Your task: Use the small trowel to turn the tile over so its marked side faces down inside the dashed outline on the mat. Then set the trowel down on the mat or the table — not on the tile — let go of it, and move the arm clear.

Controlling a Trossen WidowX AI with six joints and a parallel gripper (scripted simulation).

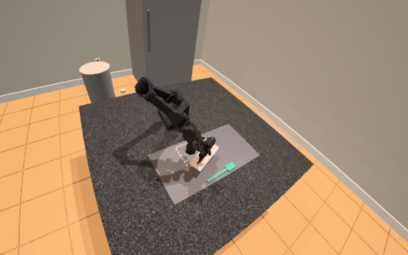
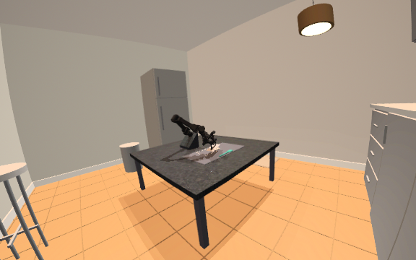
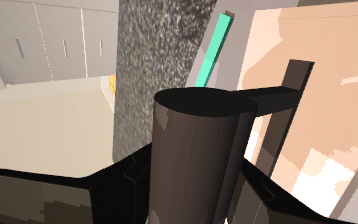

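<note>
My gripper tip is 50 mm past the grey mat, 60 mm to the right of it and 120 mm above it. Also, from my gripper tip: teal trowel: 90 mm ahead, 70 mm to the left, 100 mm below; cream tile: 120 mm behind, 110 mm to the left, 100 mm below.
</note>
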